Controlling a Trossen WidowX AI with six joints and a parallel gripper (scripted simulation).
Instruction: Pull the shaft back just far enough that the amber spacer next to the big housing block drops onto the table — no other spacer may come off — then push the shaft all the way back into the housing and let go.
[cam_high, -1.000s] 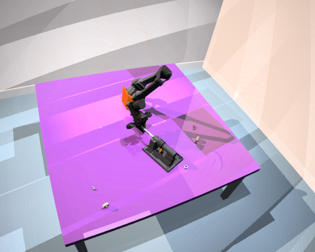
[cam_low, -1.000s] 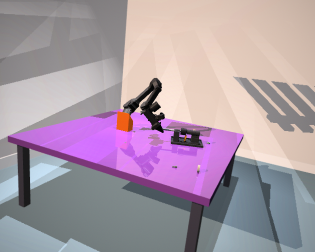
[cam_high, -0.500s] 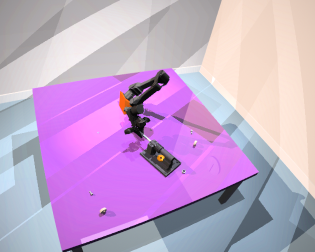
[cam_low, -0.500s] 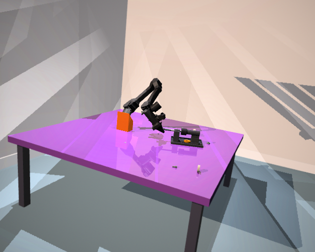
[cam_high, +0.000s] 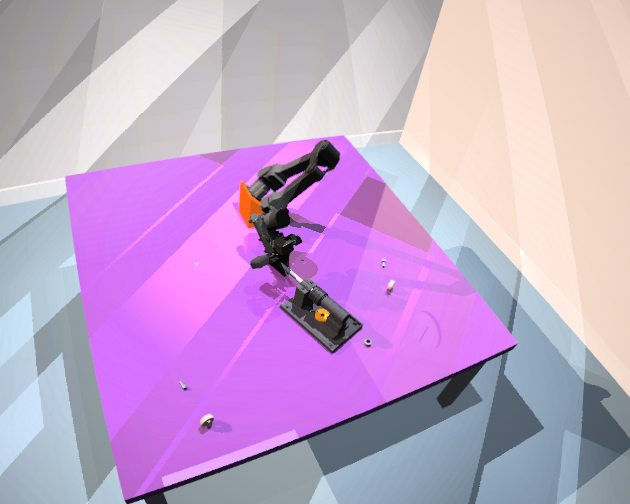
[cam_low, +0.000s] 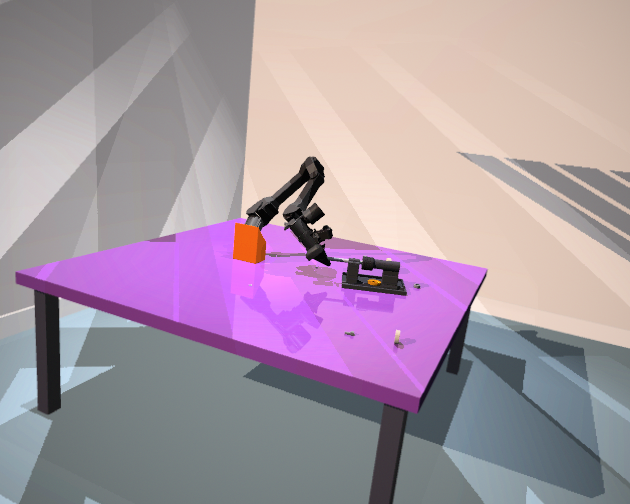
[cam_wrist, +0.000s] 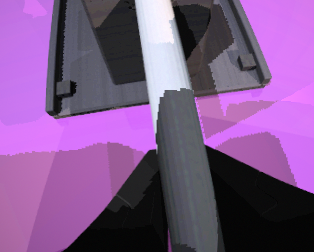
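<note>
Now: gripper tip 50 mm short of the silver shaft, 20 mm to the right of it and 20 mm below it. Round my gripper tip: screw (260 mm ahead, 400 mm to the right, 50 mm below); then black fixture (160 mm ahead, 70 mm to the left, 10 mm below); then amber spacer (150 mm ahead, 70 mm to the left, 50 mm below).
</note>
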